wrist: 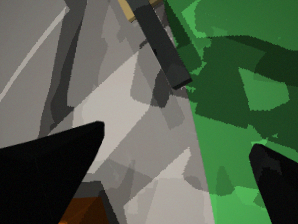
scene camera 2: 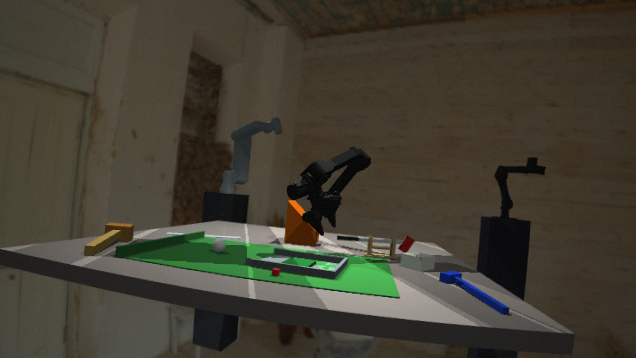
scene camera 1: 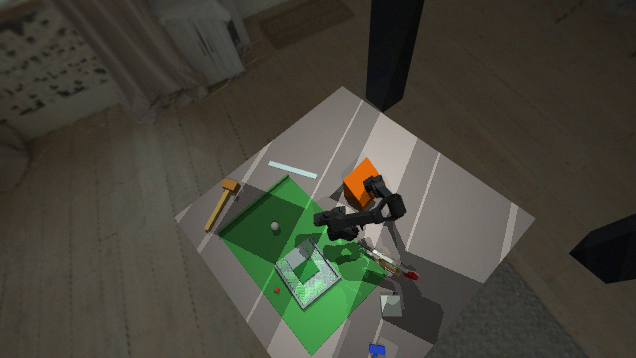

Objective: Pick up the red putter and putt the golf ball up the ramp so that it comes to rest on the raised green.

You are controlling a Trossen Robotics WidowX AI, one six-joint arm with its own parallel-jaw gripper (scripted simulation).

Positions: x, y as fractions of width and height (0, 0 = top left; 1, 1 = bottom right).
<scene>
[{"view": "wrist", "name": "my gripper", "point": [0.60, 0.63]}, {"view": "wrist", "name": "green mat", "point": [0.79, 0.28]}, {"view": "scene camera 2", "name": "my gripper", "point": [0.52, 0.65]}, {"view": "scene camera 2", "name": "wooden mallet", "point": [0.18, 0.65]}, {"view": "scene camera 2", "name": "blue hammer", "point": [0.71, 0.78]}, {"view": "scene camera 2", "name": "green mat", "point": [0.57, 0.77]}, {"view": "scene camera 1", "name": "green mat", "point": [0.40, 0.67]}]
</scene>
